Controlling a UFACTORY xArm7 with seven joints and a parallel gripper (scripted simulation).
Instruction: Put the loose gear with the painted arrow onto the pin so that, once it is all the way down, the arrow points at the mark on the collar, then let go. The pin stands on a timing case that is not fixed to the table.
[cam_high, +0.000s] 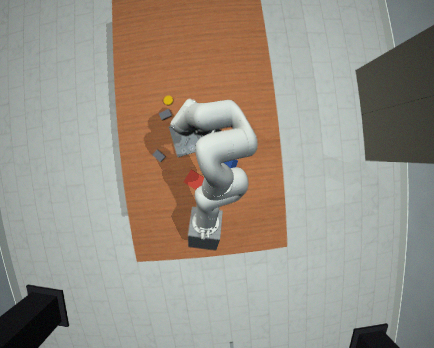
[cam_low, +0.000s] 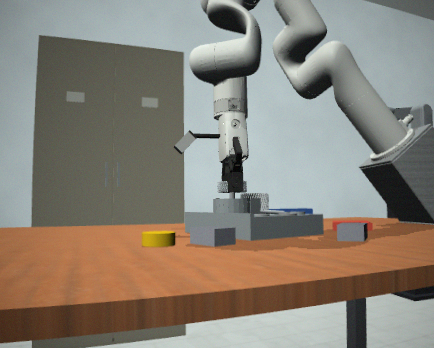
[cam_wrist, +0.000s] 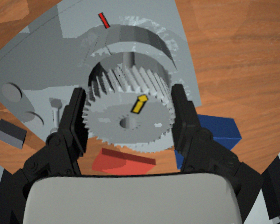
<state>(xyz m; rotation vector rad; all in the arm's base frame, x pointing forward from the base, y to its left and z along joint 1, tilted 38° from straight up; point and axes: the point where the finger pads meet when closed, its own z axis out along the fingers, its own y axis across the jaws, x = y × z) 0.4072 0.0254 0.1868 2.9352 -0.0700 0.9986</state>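
Now: the grey gear right at my hand. Also, from my hand: yellow disc: 17 cm ahead, 21 cm to the left, 9 cm below; then blue block: 19 cm behind, 12 cm to the right, 9 cm below; then red block: 26 cm behind, 4 cm to the left, 9 cm below.
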